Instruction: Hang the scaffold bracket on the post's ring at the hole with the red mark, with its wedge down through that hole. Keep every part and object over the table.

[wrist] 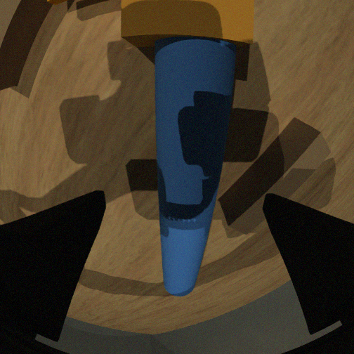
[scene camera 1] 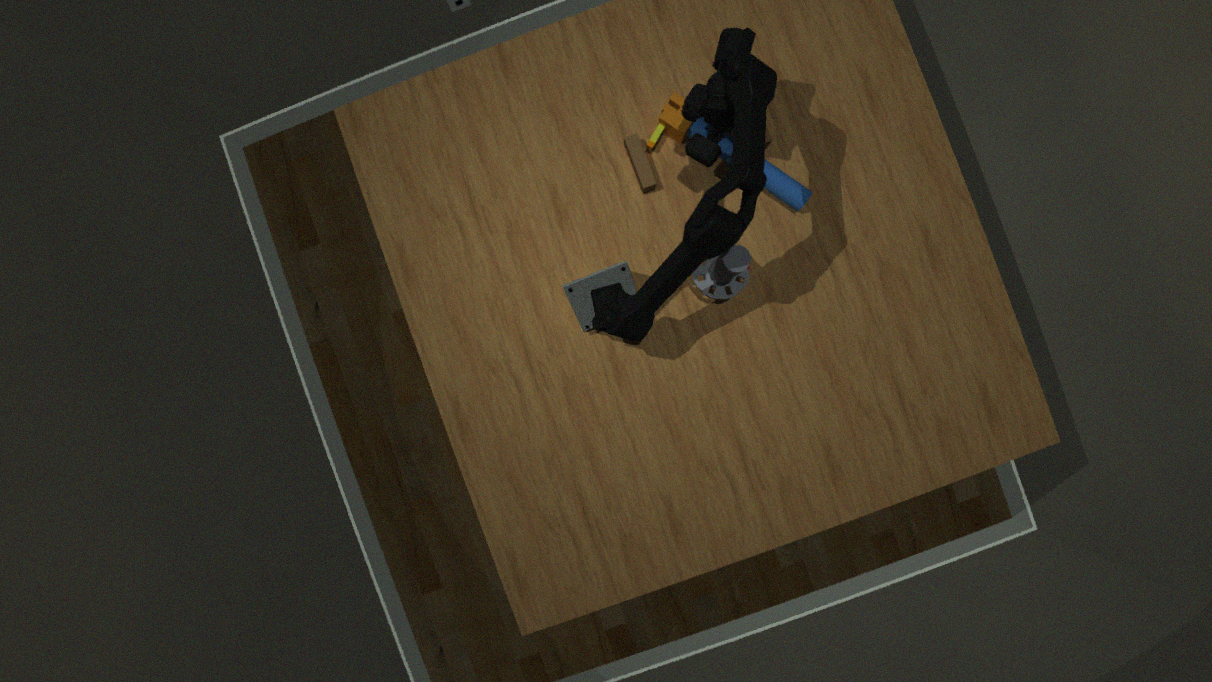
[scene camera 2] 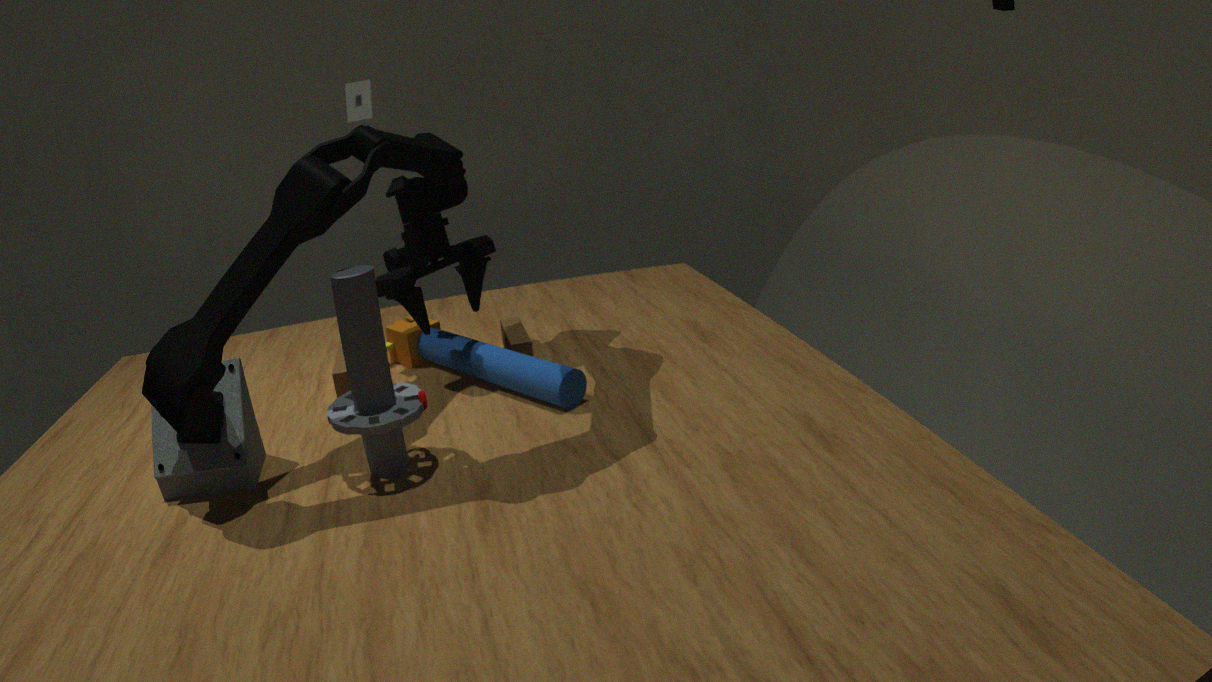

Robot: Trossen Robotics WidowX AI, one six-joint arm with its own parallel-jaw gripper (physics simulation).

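The bracket lies on the table. Its blue tube (scene camera 1: 786,184) (scene camera 2: 517,370) (wrist: 182,255) lies flat, with the orange head (scene camera 1: 675,118) (scene camera 2: 406,341) (wrist: 185,20) at one end. The yellow-green wedge (scene camera 1: 656,135) (scene camera 2: 390,348) sticks out beside the head. My gripper (scene camera 2: 450,320) (wrist: 186,201) is open and empty above the tube; in the wrist view its fingers stand on either side of the tube. The grey post (scene camera 2: 364,339) (scene camera 1: 736,257) stands upright and bears a holed ring (scene camera 2: 343,417). A red mark (scene camera 2: 422,398) shows on the ring's rim. The arm partly hides the tube in the first scene view.
A wooden block (scene camera 1: 641,163) (scene camera 2: 340,380) lies near the wedge. Another block (scene camera 2: 515,336) (wrist: 270,170) lies on the tube's other side. The arm's grey base plate (scene camera 1: 583,296) (scene camera 2: 247,428) is near the post. The table's far edge is behind the bracket.
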